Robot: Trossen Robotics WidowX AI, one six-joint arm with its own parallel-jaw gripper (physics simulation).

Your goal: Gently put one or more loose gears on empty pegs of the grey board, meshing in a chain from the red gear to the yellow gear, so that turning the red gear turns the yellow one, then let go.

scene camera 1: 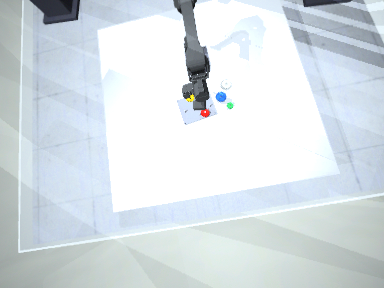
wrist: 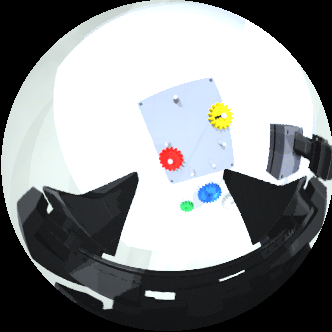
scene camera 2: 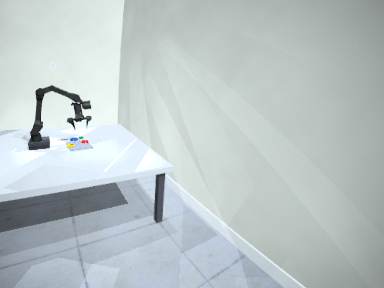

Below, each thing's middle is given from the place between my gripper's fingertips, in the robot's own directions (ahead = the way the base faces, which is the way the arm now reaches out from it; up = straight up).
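Grey board (wrist: 184,123): from my hand, 120 mm below, 30 mm to the right, 20 mm behind.
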